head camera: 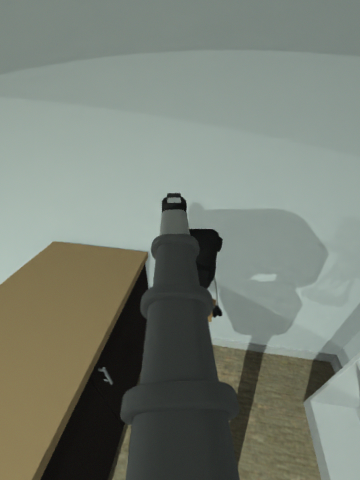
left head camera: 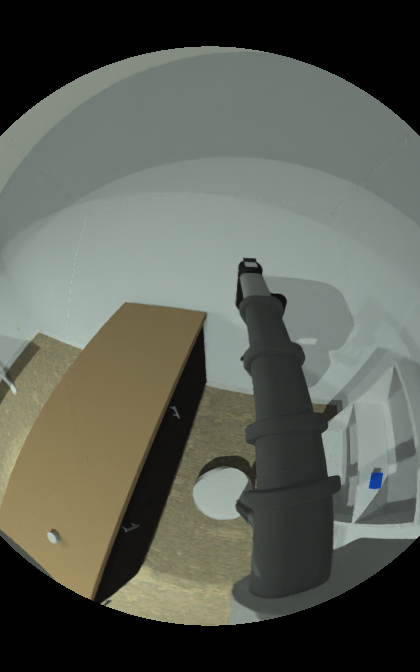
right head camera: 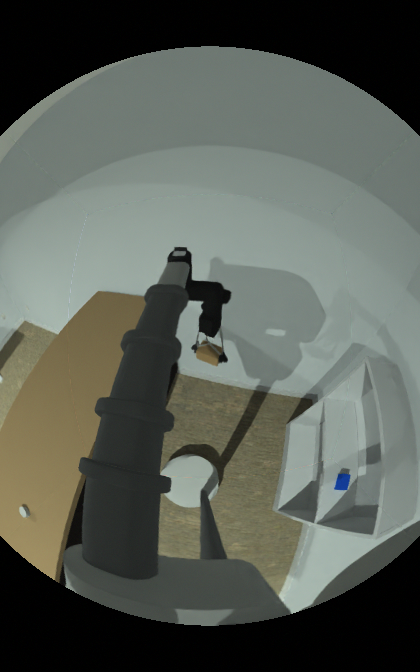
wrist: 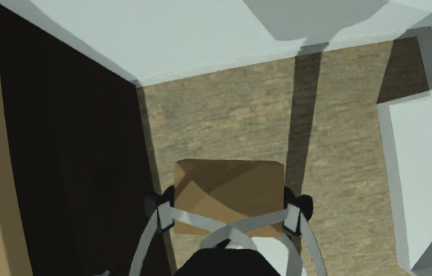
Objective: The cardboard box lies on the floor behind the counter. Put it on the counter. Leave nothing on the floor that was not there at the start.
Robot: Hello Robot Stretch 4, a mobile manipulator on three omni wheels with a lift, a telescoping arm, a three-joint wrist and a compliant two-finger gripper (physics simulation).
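Frame: origin at the robot's base, x ahead, y left, z up, level; metres.
Seen in the pictures: gripper, fingertip midpoint: [wrist: 228,201].
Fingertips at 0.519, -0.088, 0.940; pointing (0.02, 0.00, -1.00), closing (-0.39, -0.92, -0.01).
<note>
A point is followed by its place in that frame, as x, y, z.
The brown cardboard box [head camera: 211,311] [right head camera: 209,354] [wrist: 230,182] @[0.540, -0.099, 0.977] is held high above the floor, to the right of the counter's far end. My gripper [right head camera: 210,351] [wrist: 228,201] @[0.519, -0.088, 0.940] is shut on the box, with one fingertip pressed against each side. In the head camera view the arm covers most of the box and gripper; in the left head view the arm hides them. The counter [head camera: 75,320] @[0.530, 0.376, 0.882] [left head camera: 135,370] [right head camera: 55,415] has a light brown top and a dark side with handles, and stands left of the arm. In the wrist view its dark side [wrist: 75,150] @[0.689, 0.225, 0.635] is left of the box.
A white open shelf unit [left head camera: 352,530] [right head camera: 285,470] stands at the right, with a blue block [left head camera: 376,480] [right head camera: 342,481] inside. A wall is close behind the box. A small pale knob-like thing [left head camera: 53,536] [right head camera: 24,511] is on the countertop. My round white base [left head camera: 220,495] [right head camera: 187,482] is beside the counter.
</note>
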